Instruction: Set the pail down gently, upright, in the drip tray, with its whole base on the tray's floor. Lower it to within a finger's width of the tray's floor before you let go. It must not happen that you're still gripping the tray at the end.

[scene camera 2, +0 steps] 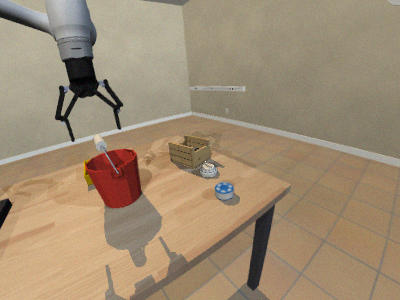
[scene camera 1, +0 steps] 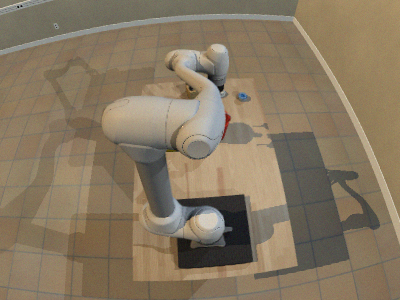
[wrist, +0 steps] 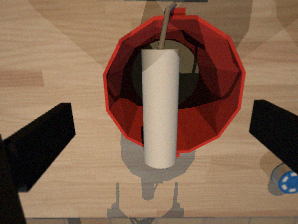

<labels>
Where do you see a red pail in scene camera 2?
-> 118, 192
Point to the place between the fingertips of my gripper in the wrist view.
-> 162, 117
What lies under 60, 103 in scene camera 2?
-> My gripper.
</labels>
